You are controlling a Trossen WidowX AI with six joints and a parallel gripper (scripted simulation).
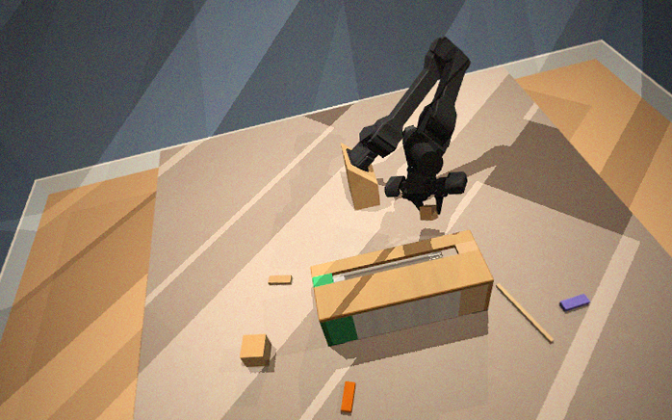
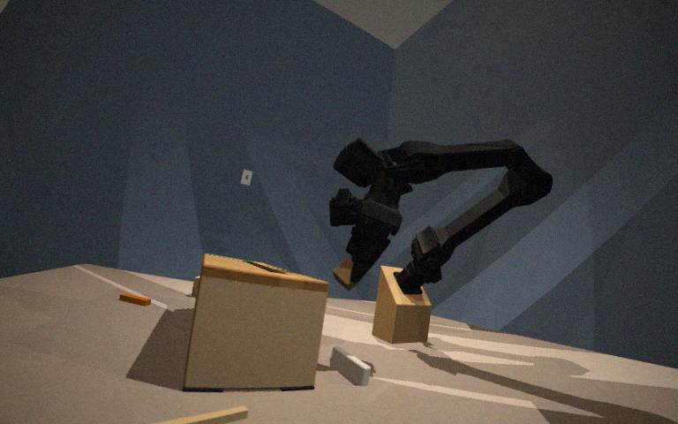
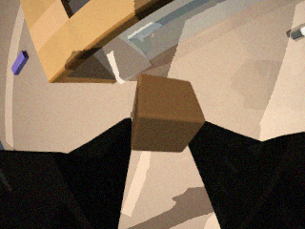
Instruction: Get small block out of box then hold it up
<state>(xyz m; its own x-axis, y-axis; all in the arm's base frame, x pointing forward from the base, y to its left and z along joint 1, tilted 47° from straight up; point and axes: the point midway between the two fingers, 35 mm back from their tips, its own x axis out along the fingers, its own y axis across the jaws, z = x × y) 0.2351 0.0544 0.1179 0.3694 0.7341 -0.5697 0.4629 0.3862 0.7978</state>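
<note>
Now: the small tan block 1 cm to the right of my gripper tip and 1 cm above it. From my gripper tip the other things lie so: thin stick: 25 cm ahead, 13 cm to the left, 12 cm below.
</note>
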